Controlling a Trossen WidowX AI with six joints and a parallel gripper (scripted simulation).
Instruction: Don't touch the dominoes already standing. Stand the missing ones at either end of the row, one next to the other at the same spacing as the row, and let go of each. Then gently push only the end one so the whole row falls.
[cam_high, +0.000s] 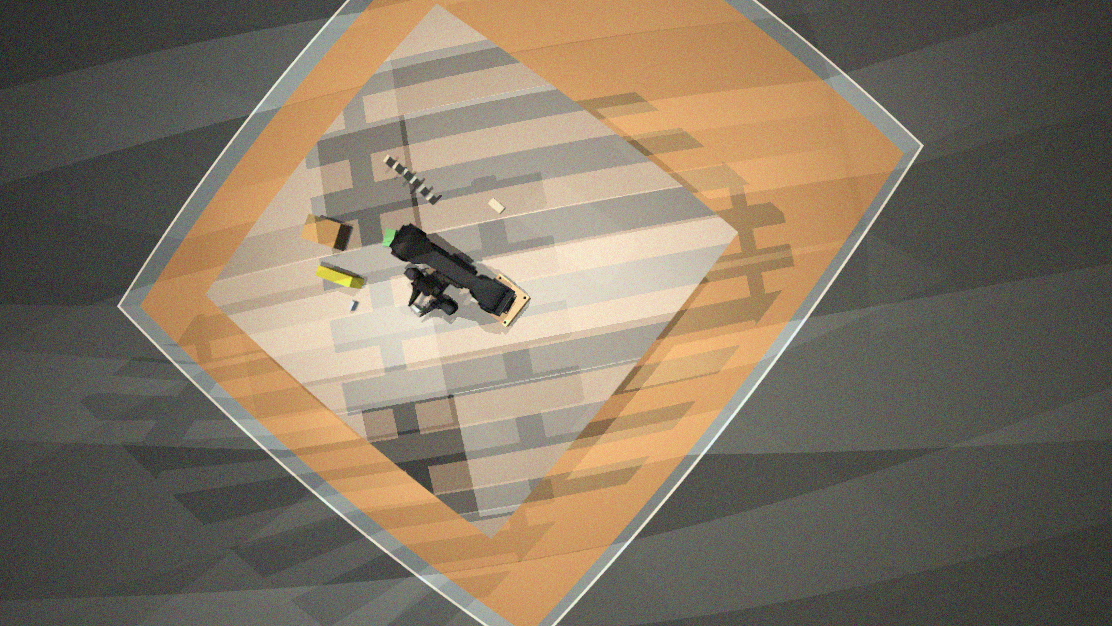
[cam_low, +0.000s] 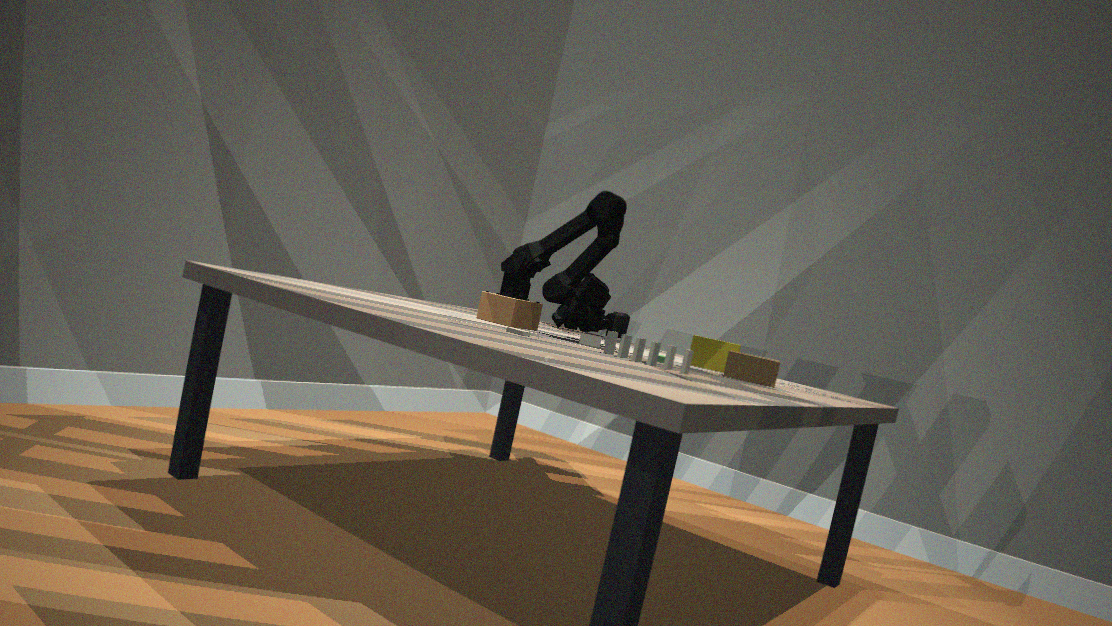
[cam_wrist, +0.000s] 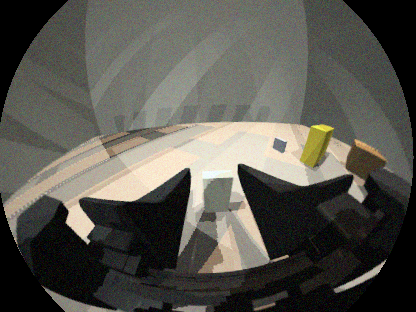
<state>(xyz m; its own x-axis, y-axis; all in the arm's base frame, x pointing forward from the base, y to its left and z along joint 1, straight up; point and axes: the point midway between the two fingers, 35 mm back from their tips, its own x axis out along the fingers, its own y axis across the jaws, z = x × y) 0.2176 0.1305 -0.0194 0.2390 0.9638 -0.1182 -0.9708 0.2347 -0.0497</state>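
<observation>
Now: gripper tip 200 mm short of the small dark piece, 90 mm to the right of it and 30 mm above it. Round my gripper tip: yellow block 270 mm ahead, 30 mm to the left, 10 mm below; brown box 390 mm ahead, 80 mm to the right, 20 mm below; green block 200 mm ahead, 160 mm to the right, 40 mm below.
</observation>
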